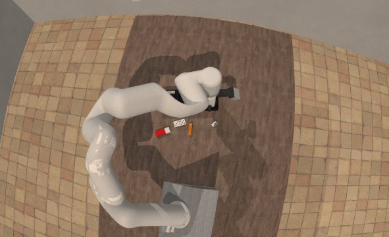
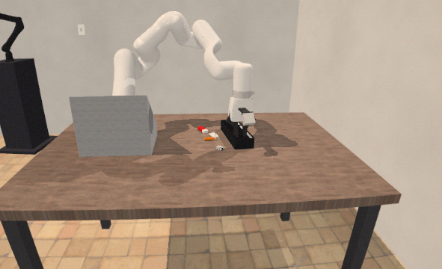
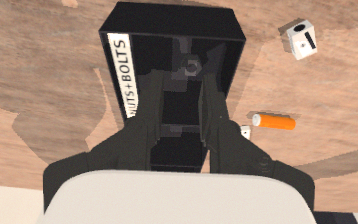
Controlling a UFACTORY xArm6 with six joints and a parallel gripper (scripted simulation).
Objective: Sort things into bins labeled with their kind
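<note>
My gripper is now 50 mm above the black nut and 10 mm past it. The rest, counted from my hand: white domino 120 mm behind, 100 mm to the left, 60 mm below; then orange battery 130 mm behind, 60 mm below, 50 mm to the left; then eraser 170 mm behind, 150 mm to the left, 60 mm below.
</note>
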